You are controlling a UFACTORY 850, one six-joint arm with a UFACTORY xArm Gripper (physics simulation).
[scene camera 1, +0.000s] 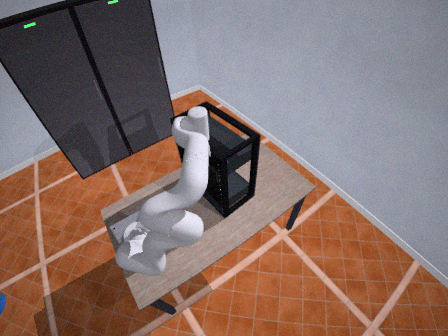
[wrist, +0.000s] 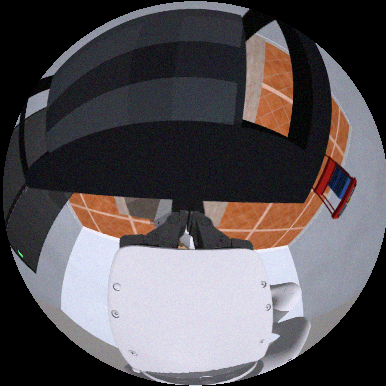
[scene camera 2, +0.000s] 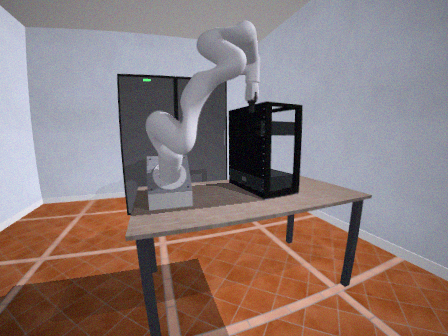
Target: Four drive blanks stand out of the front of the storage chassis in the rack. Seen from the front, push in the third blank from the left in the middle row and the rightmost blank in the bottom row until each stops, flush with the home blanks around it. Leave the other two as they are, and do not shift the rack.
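The black rack (scene camera 1: 224, 186) (scene camera 2: 268, 155) (wrist: 165, 165) stands upright on the table. A dark grey chassis (scene camera 1: 226, 134) (scene camera 2: 283, 128) (wrist: 200, 102) sits in its upper part; its top shows in the wrist view. The chassis front is dark and seen at a steep angle or hidden, so the drive blanks and how far they stand out cannot be made out. My gripper (scene camera 2: 251, 108) (wrist: 186, 195) is shut and empty. It points down at the rack's upper front edge; whether it touches the rack cannot be told. In scene camera 1 the arm hides it.
A second dark unit (scene camera 1: 235, 186) (scene camera 2: 281, 180) sits low in the rack. The arm's base (scene camera 2: 170, 198) stands on the wooden table (scene camera 1: 292, 175) (scene camera 2: 220, 222) before the rack. A dark cabinet (scene camera 1: 45, 75) (scene camera 2: 145, 105) stands behind. A red cart (wrist: 326, 178) shows at the right in the wrist view.
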